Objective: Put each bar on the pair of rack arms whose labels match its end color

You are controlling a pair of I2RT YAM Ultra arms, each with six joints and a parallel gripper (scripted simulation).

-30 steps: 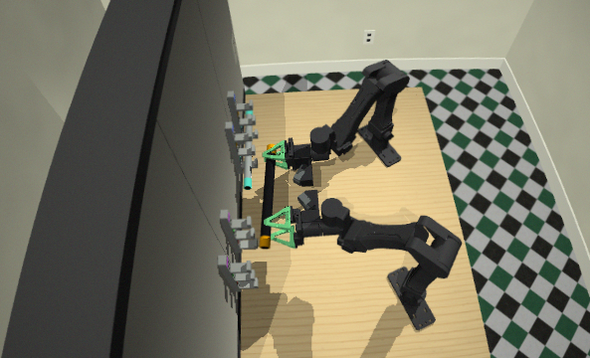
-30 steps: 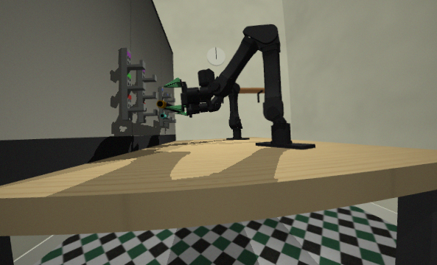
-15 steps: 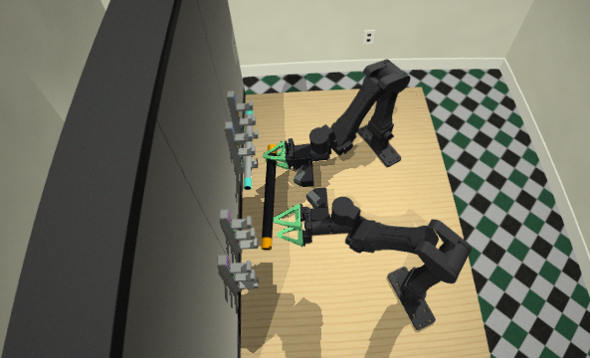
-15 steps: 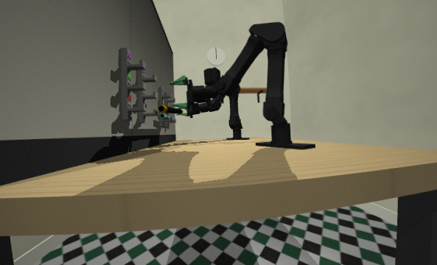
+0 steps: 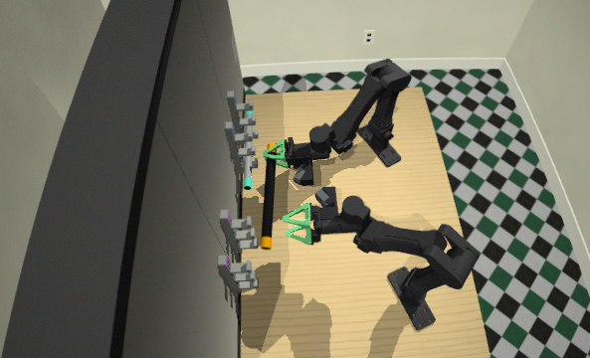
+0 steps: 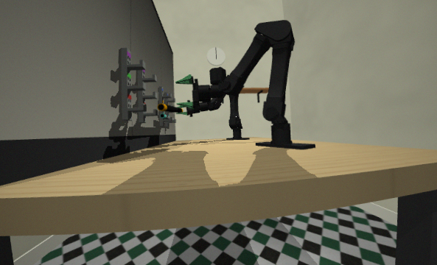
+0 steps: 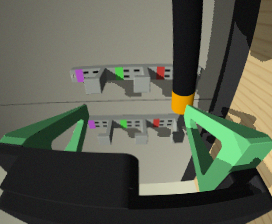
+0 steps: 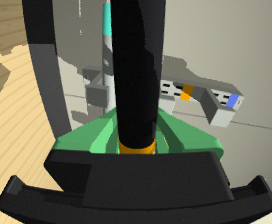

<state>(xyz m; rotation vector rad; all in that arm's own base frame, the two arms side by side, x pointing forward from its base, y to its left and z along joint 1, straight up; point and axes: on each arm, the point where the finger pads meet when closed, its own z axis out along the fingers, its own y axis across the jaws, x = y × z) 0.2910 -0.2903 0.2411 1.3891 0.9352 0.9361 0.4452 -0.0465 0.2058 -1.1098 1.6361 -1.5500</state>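
Now: left hand 50 mm short of the black bar, 130 mm to the left of it and 50 mm above it. The rest, counted from my left hand: pale bar (110 mm ahead, 330 mm to the right, 80 mm below).
Right now the pale bar is 60 mm ahead of my right hand, 70 mm to the right of it and 40 mm below it. From my right hand the other things lie so: black bar 130 mm to the left, 10 mm below.
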